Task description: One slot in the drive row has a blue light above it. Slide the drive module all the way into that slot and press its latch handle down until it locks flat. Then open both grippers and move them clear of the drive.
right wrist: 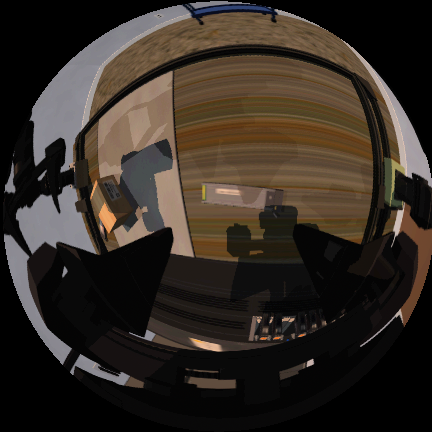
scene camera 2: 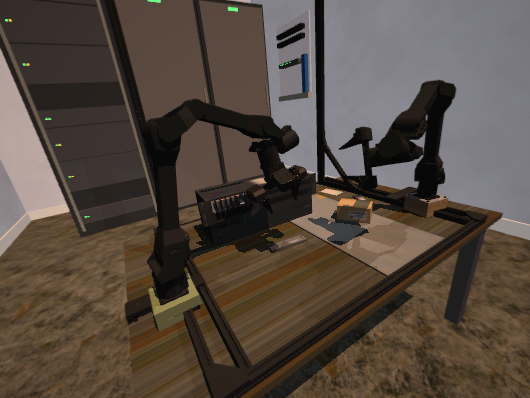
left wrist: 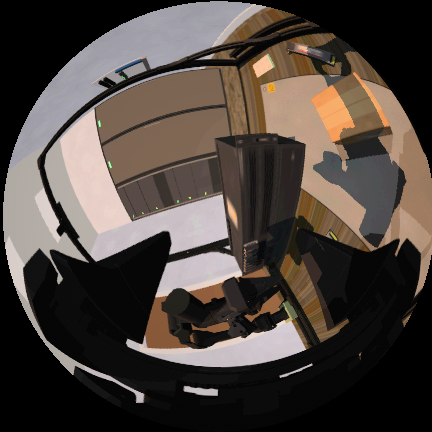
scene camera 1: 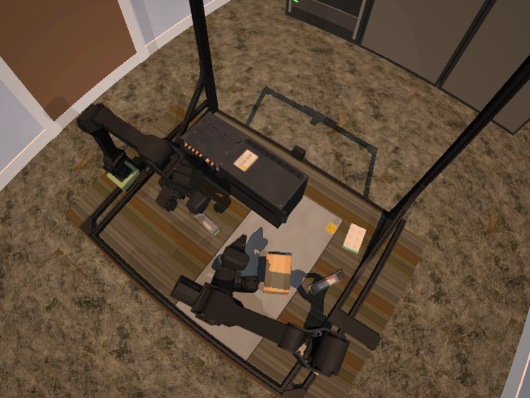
Labels:
left gripper: right wrist 42,234; scene camera 2; left wrist; scene camera 1 241,242
right gripper: right wrist 235,232; scene camera 2; left wrist 279,282; scene camera 1
same spot on left gripper: [scene camera 2: 353,141] = [left wrist: 143,337]
same spot on right gripper: [scene camera 1: 167,198] = [scene camera 2: 287,172]

